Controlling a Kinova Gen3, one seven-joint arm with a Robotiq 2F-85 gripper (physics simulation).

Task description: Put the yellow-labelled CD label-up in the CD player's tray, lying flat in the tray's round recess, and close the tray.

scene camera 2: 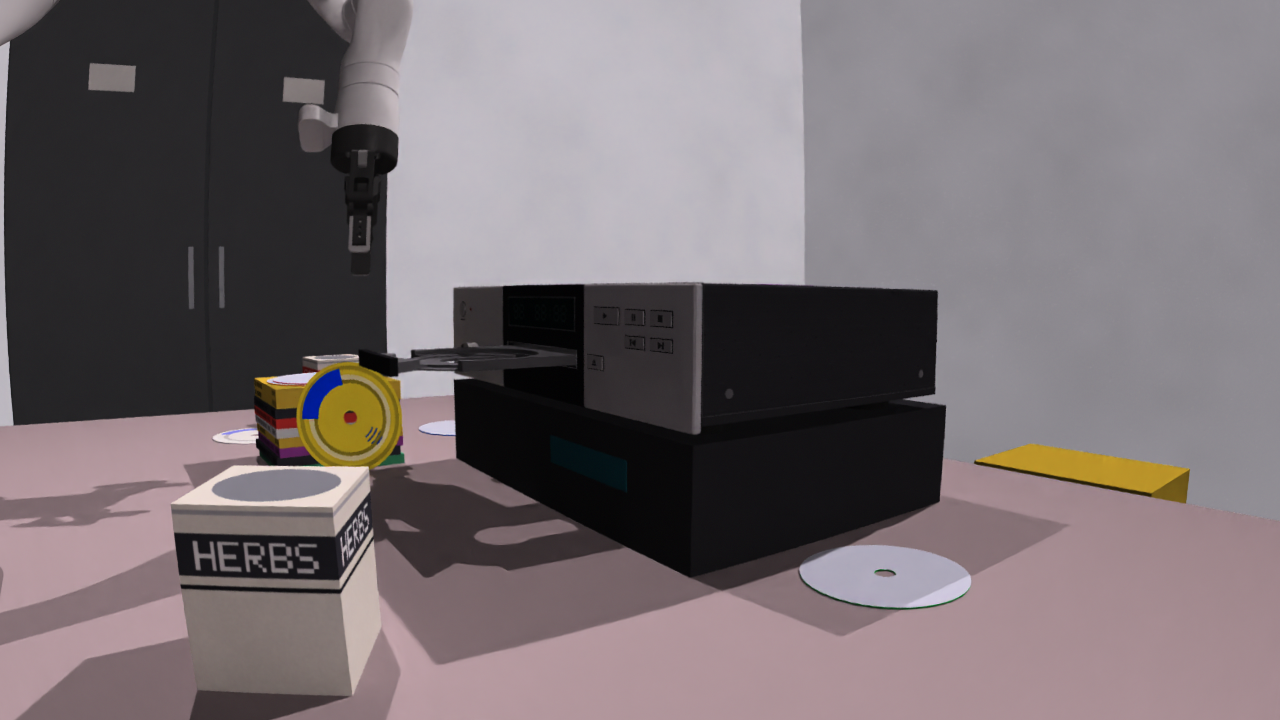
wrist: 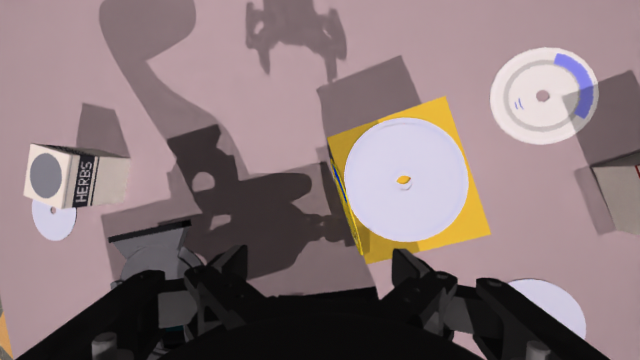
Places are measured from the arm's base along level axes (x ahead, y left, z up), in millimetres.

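Where they show: gripper, fingertip midpoint: [scene camera 2: 359, 264] [wrist: 319, 262].
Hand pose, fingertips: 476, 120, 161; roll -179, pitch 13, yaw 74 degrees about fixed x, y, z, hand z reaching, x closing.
Each offset is from my fingertips to the top centre of the thing, as dx, dy, dz. "*": to the spot under its first point.
The yellow-labelled CD @[-15, -1, -105] [scene camera 2: 335, 429] [wrist: 348, 210] stands on edge, leaning against the side of a stack of coloured cases [scene camera 2: 279, 422] [wrist: 472, 220], its label facing outward; the wrist view shows it nearly edge-on. The CD player @[* +97, -371, -103] [scene camera 2: 640, 394] sits on a black unit. Its tray @[+75, -213, -80] [scene camera 2: 487, 360] [wrist: 150, 247] is out and no disc shows in it; the gripper hides part of it in the wrist view. My gripper [scene camera 2: 359, 268] [wrist: 319, 262] is open and empty, in the air above the level of the player's top, pointing down.
A silvery disc @[-27, +69, -126] [wrist: 380, 150] lies on the case stack. A HERBS box @[-161, -411, -126] [scene camera 2: 268, 582] [wrist: 105, 180] stands in front of the tray side. A white disc with a blue arc @[-85, +265, -221] [wrist: 542, 120] and other discs [scene camera 2: 921, 577] [wrist: 555, 305] lie on the table. Another box @[* +49, +298, -198] [wrist: 620, 195] stands at the wrist view's right edge.
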